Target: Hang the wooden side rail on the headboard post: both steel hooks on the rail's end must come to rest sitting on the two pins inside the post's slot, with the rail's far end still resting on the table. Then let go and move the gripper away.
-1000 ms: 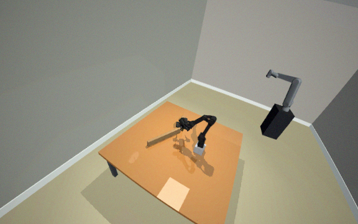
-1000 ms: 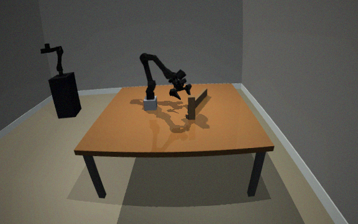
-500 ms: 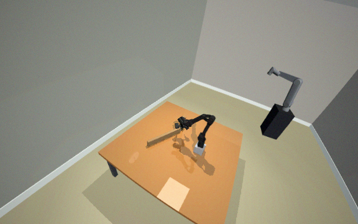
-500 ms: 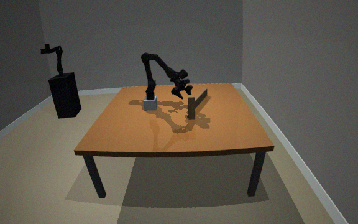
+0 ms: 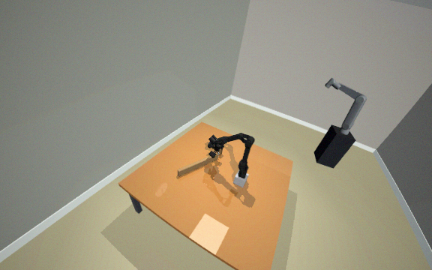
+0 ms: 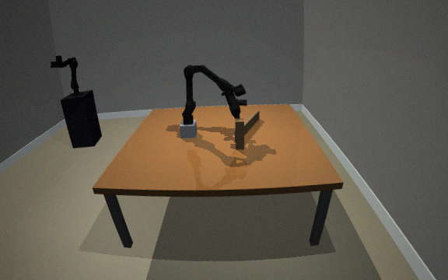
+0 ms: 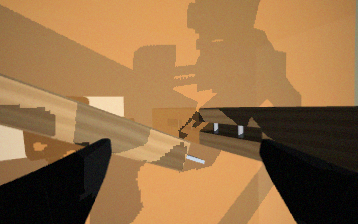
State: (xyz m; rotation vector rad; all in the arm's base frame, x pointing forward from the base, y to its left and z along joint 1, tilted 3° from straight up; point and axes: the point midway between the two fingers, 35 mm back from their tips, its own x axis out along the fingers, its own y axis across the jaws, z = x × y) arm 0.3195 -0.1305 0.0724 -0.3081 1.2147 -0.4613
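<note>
The headboard post lies 11 cm to the right of my gripper tip, 4 cm below it and 2 cm behind it.
</note>
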